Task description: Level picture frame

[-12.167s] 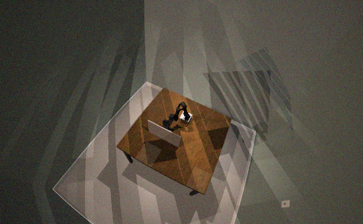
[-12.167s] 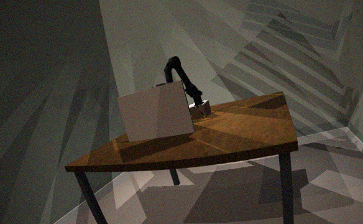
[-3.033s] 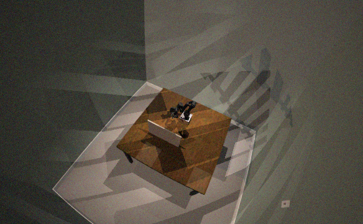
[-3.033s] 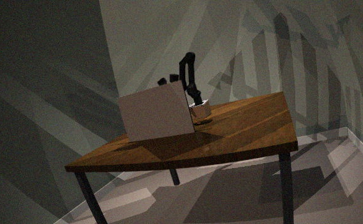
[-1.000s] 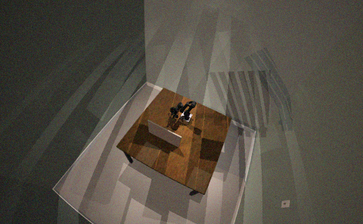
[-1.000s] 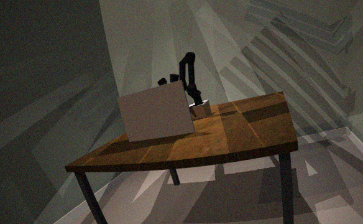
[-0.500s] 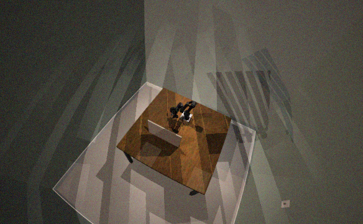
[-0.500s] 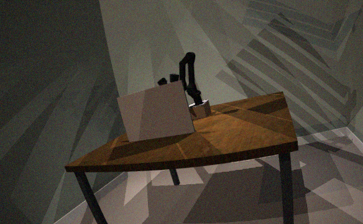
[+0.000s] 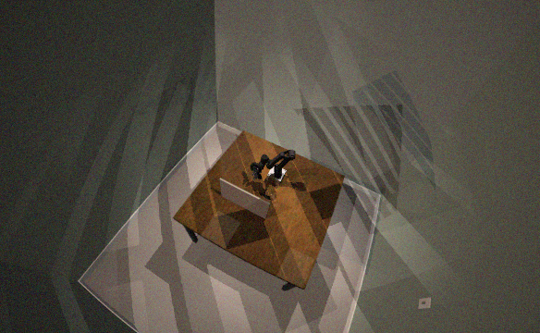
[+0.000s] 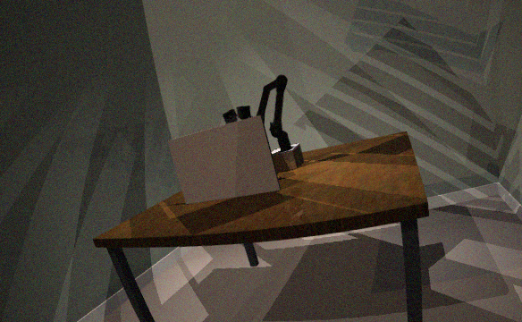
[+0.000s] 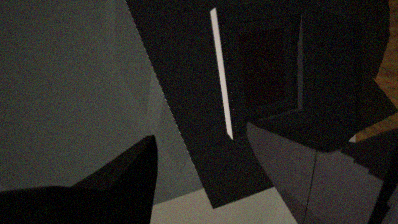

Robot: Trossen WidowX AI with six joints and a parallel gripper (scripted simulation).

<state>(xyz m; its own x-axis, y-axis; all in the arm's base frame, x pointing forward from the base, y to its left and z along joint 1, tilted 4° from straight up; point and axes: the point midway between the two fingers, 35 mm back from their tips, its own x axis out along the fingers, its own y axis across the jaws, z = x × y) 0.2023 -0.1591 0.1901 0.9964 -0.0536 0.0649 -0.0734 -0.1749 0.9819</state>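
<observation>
My gripper tip is now 15 cm short of the picture frame, 1 cm to the right of it and 11 cm above it. From my gripper tip the other things lie so: wall panel (16 cm ahead, 12 cm below).
</observation>
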